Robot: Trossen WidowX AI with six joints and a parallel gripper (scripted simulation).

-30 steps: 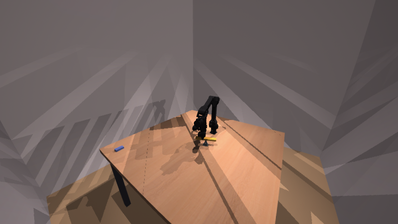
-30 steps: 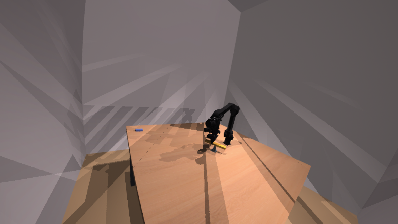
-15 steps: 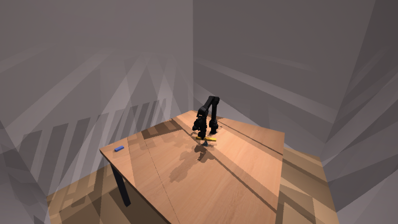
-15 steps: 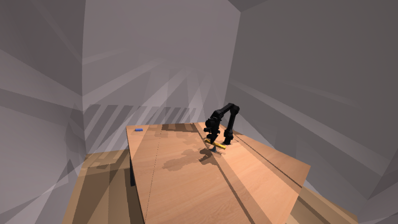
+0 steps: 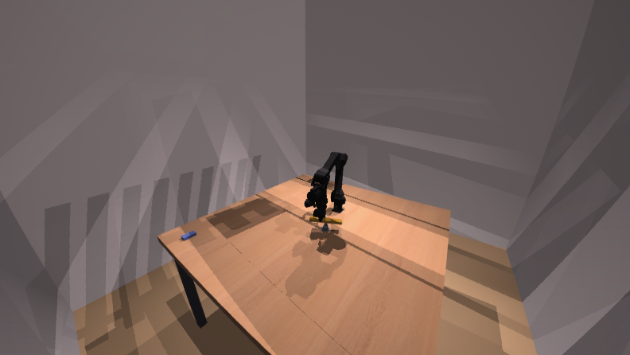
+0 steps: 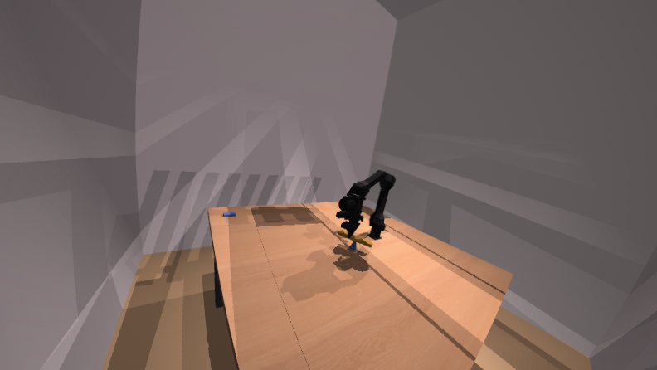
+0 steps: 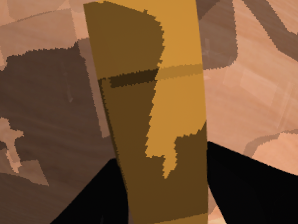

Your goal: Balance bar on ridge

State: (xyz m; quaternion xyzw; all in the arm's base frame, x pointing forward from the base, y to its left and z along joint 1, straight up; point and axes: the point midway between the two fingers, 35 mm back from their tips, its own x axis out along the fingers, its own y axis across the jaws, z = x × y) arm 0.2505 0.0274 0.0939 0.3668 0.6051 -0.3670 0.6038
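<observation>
Right now my gripper tip is 2 cm to the right of the yellow bar and 1 cm past it. Also, from my gripper tip: small blue block: 53 cm to the right, 49 cm ahead, 5 cm below.
</observation>
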